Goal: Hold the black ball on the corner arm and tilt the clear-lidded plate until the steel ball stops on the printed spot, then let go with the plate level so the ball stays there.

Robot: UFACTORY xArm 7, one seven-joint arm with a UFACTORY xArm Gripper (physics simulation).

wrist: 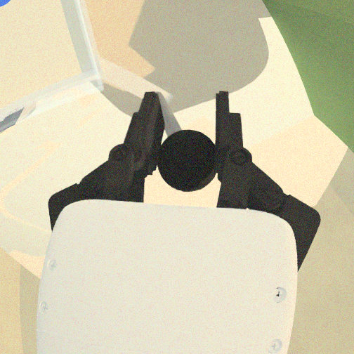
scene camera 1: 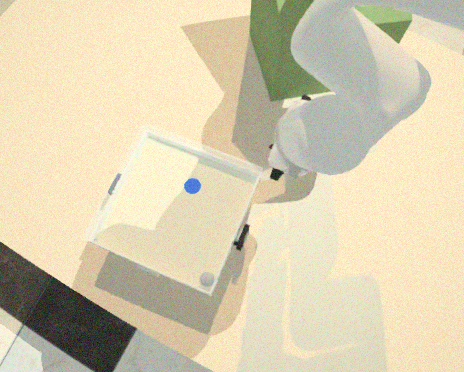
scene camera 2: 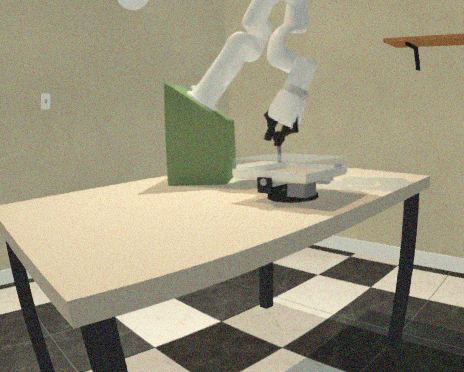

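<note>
The clear-lidded plate (scene camera 1: 215, 225) (scene camera 2: 300, 174) (wrist: 82, 45) is a square, pale-walled tray that looks close to level. The steel ball (scene camera 1: 206, 279) lies in its corner at the bottom right in scene camera 1, well away from the blue printed spot (scene camera 1: 192, 186) (wrist: 4, 1). The corner arm (wrist: 130, 82) reaches out from another corner, and its thin grey stem (scene camera 2: 279, 154) rises to the black ball (wrist: 187, 162). My gripper (scene camera 2: 280, 131) (wrist: 188, 107) is shut on the black ball, one finger against each side. In scene camera 1 the robot's arm hides the black ball.
The plate stands over a round black base (scene camera 2: 293, 198) on the table (scene camera 2: 150, 235). A dark block (scene camera 2: 264, 185) sits beneath its side. The green pedestal (scene camera 1: 280, 65) (scene camera 2: 200, 145) (wrist: 325, 65) carries the arm near the gripper's side of the plate. A wooden shelf (scene camera 2: 430, 39) is on the wall.
</note>
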